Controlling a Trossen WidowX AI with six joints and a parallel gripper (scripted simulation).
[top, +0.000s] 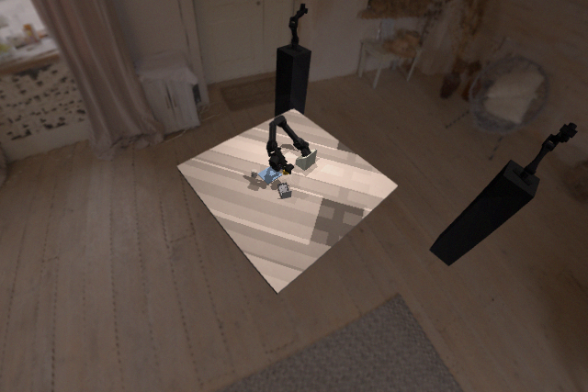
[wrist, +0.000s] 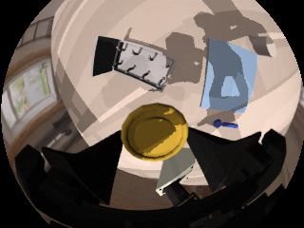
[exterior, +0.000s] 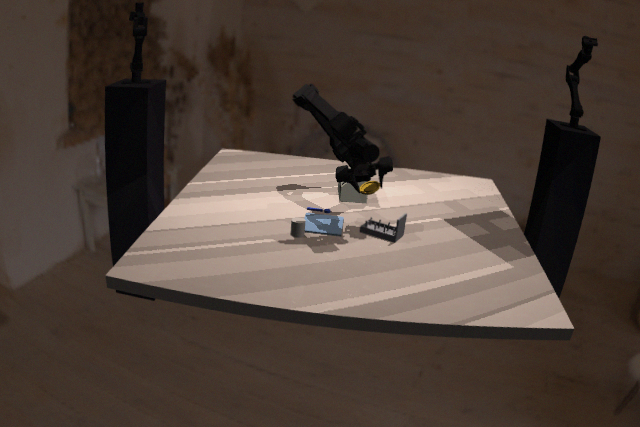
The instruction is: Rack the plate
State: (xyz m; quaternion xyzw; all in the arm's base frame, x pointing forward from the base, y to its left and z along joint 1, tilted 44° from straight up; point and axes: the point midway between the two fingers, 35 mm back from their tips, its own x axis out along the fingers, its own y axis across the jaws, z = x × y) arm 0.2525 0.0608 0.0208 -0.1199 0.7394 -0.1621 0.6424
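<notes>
The dish rack is 10 cm below my gripper tip, 7 cm ahead of it and 5 cm to the left of it. Round my gripper tip: light blue mat (14 cm to the right, 12 cm below, 5 cm ahead); then cup (22 cm to the right, 15 cm ahead, 10 cm below); then yellow plate (1 cm above).
</notes>
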